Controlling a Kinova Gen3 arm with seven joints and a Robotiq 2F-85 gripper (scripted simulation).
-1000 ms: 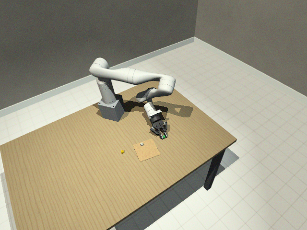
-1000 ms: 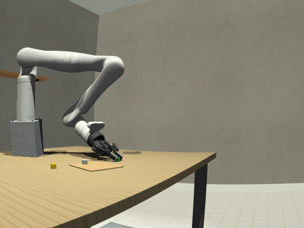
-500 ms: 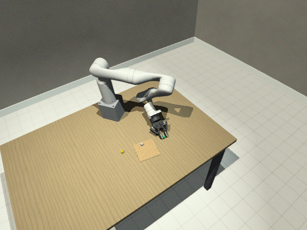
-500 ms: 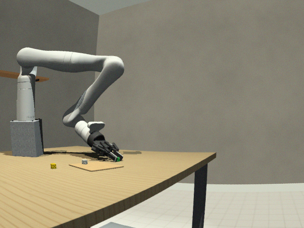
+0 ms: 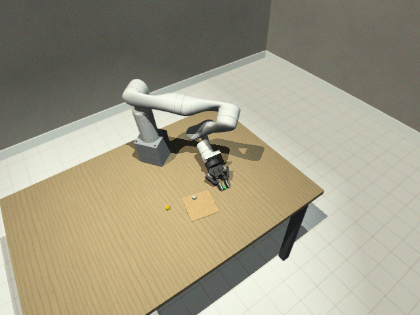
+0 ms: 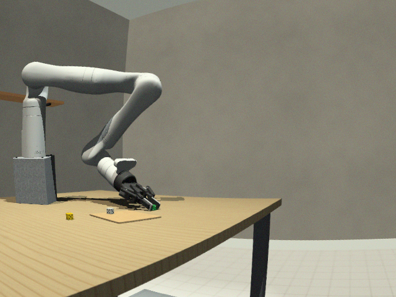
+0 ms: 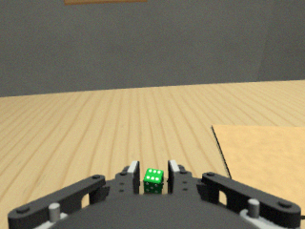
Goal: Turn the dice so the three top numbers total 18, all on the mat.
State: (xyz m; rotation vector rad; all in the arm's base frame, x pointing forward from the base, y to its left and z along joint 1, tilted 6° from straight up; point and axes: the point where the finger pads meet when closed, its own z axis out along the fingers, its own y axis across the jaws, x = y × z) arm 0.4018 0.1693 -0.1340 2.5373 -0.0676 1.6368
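My hand is 1 cm short of the green die and 1 cm above it. Also, from my hand: yellow die: 6 cm behind, 29 cm to the right, 1 cm below; white die: 3 cm behind, 16 cm to the right, 1 cm below; tan mat: 2 cm ahead, 15 cm to the right, 2 cm below.
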